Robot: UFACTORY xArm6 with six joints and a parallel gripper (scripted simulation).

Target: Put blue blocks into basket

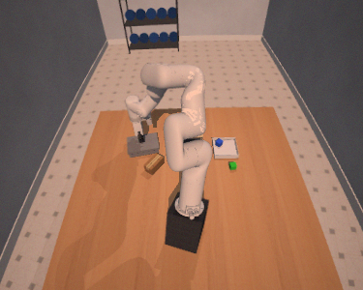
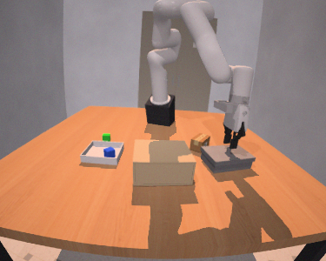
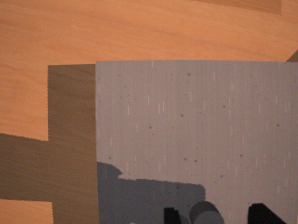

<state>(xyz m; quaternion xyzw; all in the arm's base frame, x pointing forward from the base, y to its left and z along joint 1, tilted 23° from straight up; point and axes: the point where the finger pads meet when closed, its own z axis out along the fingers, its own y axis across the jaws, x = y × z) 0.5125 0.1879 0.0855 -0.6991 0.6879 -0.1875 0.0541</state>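
Now: the grey metal box 70 mm below my hand. Round my hand: small brown box 160 mm behind, 50 mm to the right, 60 mm below; then drawer 280 mm to the right, 60 mm below; then red block 150 mm behind, 70 mm to the right, 80 mm below.
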